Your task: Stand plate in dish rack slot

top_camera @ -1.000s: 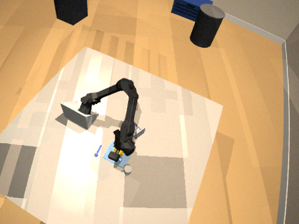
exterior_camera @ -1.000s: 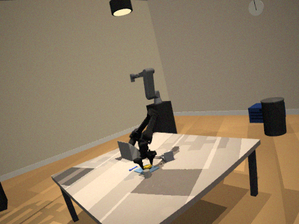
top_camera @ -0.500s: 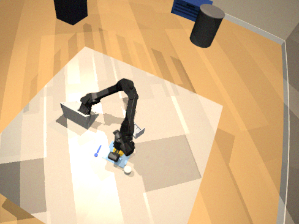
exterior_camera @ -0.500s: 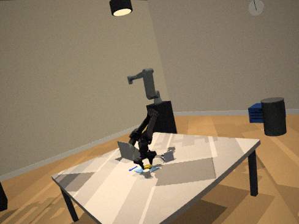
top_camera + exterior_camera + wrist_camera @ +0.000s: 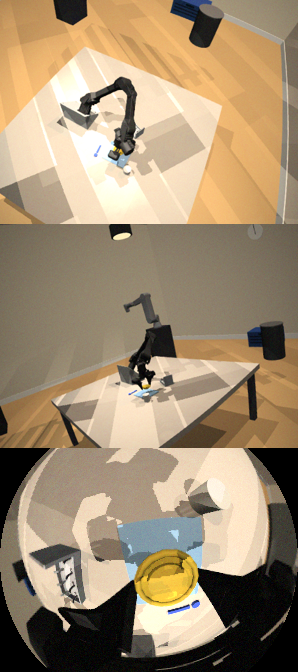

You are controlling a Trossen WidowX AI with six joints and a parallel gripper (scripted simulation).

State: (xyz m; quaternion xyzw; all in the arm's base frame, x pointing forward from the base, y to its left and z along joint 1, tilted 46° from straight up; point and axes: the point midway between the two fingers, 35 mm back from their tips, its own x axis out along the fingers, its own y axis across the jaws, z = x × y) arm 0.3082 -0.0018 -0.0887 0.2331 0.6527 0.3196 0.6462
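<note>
The light blue mat lies 40 mm below my gripper tip and 10 mm to the right of it. The rest, counted from my gripper tip: white cup (110 mm ahead, 70 mm to the right, 20 mm below); then yellow plate (10 mm above); then grey dish rack (200 mm to the left, 20 mm below, 10 mm behind).
</note>
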